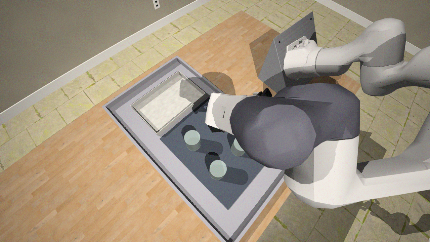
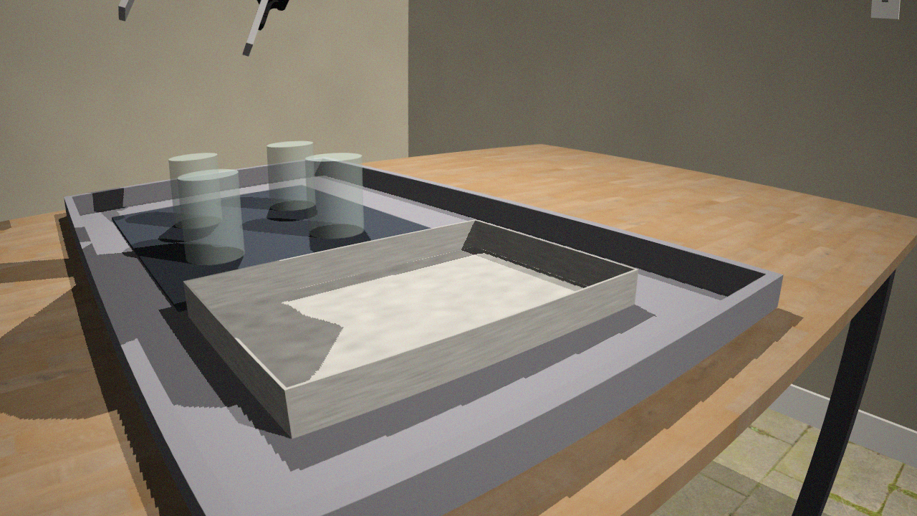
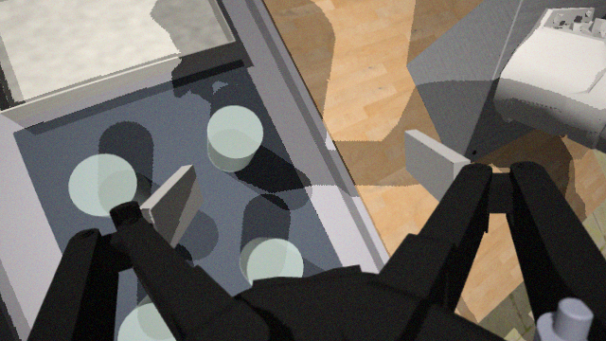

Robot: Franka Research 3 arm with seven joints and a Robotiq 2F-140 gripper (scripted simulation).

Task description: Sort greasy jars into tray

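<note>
Right now the steel table top is 90 mm ahead of my hand, 110 mm to the right of it and 250 mm below it. From my hand the other things lie so: dark drying mat: 70 mm ahead, 240 mm below; tray: 70 mm ahead, 320 mm to the right, 240 mm below.
</note>
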